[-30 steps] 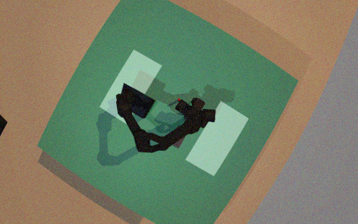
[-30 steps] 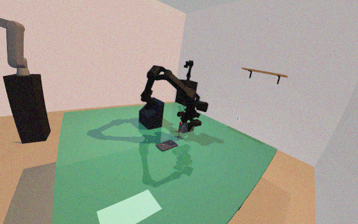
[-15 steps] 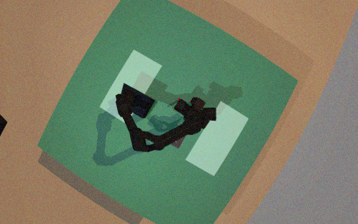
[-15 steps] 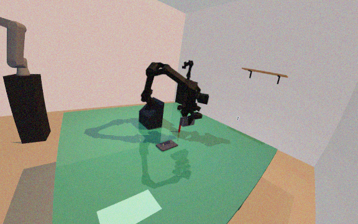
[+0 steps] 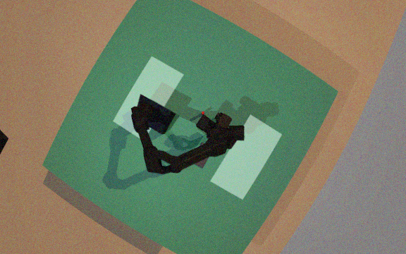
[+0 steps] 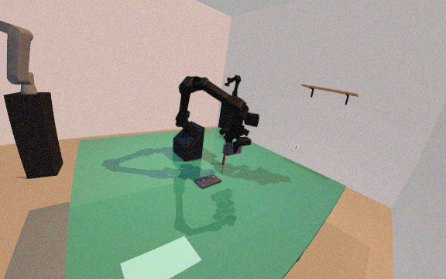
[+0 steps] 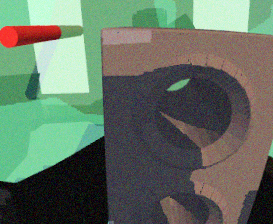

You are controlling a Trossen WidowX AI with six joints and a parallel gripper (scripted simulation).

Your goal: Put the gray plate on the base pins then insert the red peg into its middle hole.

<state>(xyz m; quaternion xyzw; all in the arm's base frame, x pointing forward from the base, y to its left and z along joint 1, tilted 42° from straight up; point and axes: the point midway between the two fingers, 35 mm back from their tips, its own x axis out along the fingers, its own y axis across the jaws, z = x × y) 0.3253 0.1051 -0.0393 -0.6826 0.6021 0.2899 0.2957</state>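
My gripper tip is now 30 mm short of the dark base, 140 mm to the left of it and 120 mm above it. Also, from my gripper tip: gray plate: 30 mm above; red peg: 100 mm behind, 40 mm to the left, 90 mm below.
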